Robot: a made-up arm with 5 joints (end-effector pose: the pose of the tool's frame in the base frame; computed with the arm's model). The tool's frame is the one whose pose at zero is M.
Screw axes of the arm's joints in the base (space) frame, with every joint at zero. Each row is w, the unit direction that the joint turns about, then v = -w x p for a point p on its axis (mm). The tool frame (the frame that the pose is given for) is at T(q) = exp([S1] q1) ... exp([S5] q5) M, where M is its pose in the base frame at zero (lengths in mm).
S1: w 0 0 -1 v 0 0 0
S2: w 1 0 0 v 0 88.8 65
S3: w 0 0 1 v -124.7 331.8 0
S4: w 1 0 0 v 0 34.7 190
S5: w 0 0 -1 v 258 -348.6 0
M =
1 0 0 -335.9
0 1 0 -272
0 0 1 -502.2
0 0 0 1
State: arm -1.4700 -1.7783 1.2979 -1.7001 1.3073
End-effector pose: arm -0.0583 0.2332 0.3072 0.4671 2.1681 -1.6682
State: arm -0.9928 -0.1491 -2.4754 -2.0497 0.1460
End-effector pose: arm -0.6088 -0.3645 0.3029 -1.7001 1.2638 -1.1335
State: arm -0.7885 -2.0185 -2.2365 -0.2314 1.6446
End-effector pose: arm 0.0754 -0.8100 0.2138 -1.5732 1.8533 1.7863
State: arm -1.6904 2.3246 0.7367 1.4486 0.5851
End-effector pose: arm 0.1763 -0.6327 0.4260 -1.2815 -1.8588 -0.3147
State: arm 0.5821 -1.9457 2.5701 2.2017 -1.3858
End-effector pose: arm -0.3037 0.5371 0.3808 1.7896 1.0827 -0.7861
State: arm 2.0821 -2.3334 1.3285 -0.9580 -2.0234
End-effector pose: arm -0.2306 -0.0814 0.4536 -2.1710 -1.5713 -1.4598
